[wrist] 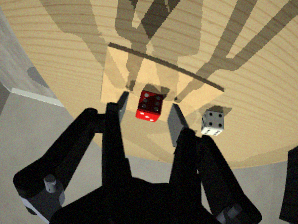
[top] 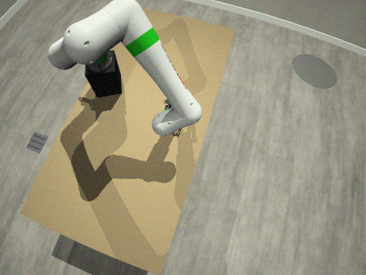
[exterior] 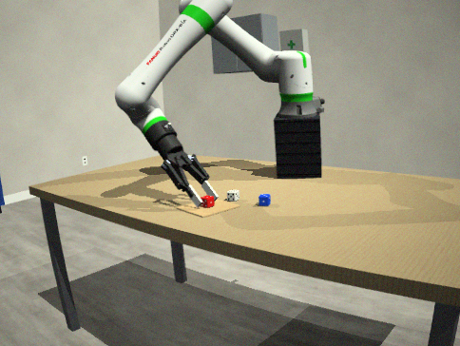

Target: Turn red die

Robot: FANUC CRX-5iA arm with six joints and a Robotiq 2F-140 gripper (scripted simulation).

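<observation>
The red die lies 20 mm to the left of my hand and 20 mm below it. The rest, counted from my hand: blue die 140 mm to the left, 120 mm behind, 20 mm below; tan mat 40 mm below, 20 mm to the left; white die 110 mm behind, 20 mm to the left, 20 mm below.
</observation>
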